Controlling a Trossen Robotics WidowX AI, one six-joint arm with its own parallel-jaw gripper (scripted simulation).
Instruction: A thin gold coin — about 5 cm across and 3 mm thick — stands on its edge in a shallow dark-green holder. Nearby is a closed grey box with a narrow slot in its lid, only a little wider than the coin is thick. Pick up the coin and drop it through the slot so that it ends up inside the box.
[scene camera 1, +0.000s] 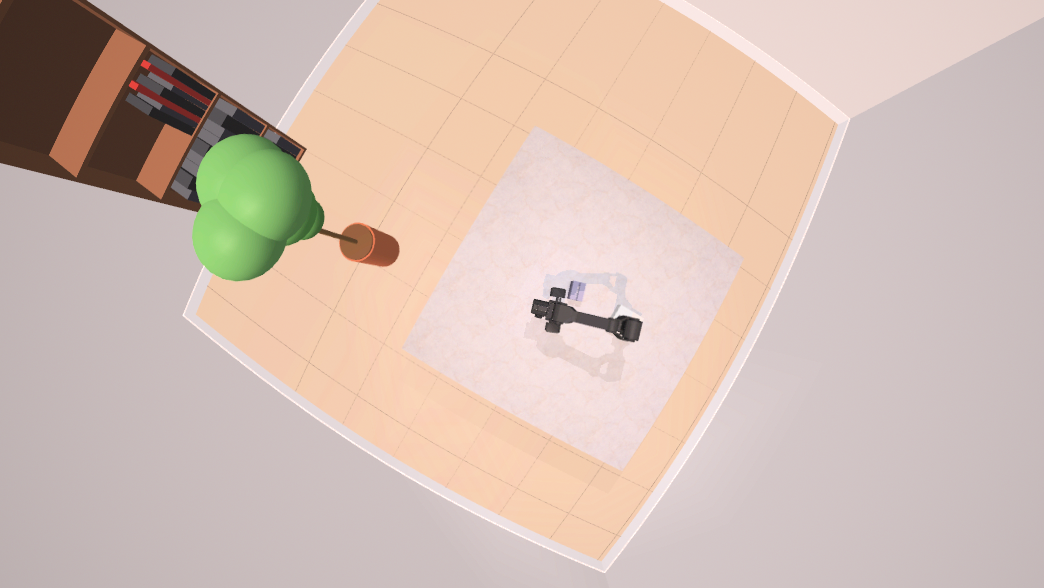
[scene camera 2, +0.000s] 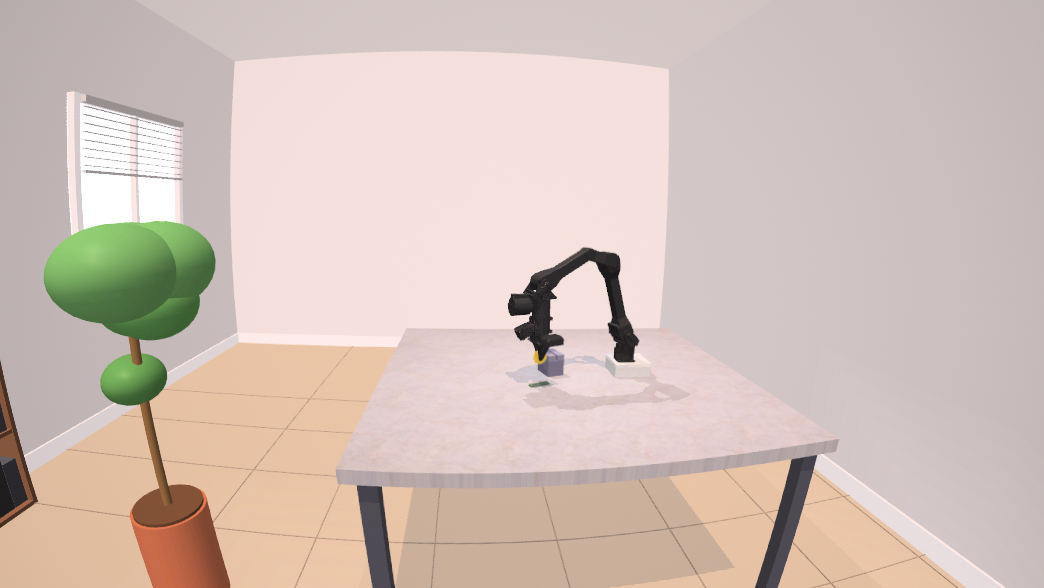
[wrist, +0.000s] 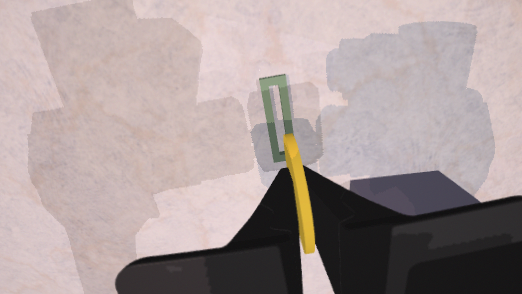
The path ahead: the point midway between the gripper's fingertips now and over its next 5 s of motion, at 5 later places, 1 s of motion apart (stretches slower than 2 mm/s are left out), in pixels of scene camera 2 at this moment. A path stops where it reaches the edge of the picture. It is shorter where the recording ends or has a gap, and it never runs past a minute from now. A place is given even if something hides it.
My gripper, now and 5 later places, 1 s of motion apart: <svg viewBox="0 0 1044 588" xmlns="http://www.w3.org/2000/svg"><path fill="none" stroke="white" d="M540 360L540 355L541 354L545 348L551 344L551 345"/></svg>
